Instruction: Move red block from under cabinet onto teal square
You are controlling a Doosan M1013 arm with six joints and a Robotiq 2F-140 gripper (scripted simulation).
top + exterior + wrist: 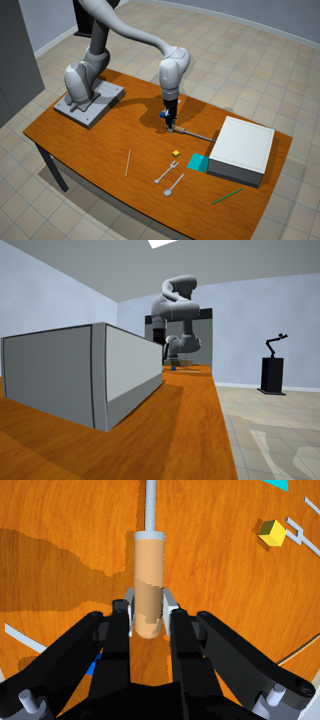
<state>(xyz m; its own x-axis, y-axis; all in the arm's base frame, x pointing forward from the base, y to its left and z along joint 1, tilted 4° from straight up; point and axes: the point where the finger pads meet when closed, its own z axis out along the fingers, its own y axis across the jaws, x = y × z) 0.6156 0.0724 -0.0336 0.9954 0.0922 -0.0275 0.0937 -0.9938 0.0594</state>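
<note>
Right now the yellow cube is 11 cm ahead of my hand, 15 cm to the right of it and 3 cm below it. From my hand the other things lie so: hook tool (16 cm ahead, 2 cm to the right, 2 cm below); grey strip (10 cm behind, 18 cm to the left, 4 cm below); blue cube (10 cm behind, 7 cm to the left, 3 cm below).
</note>
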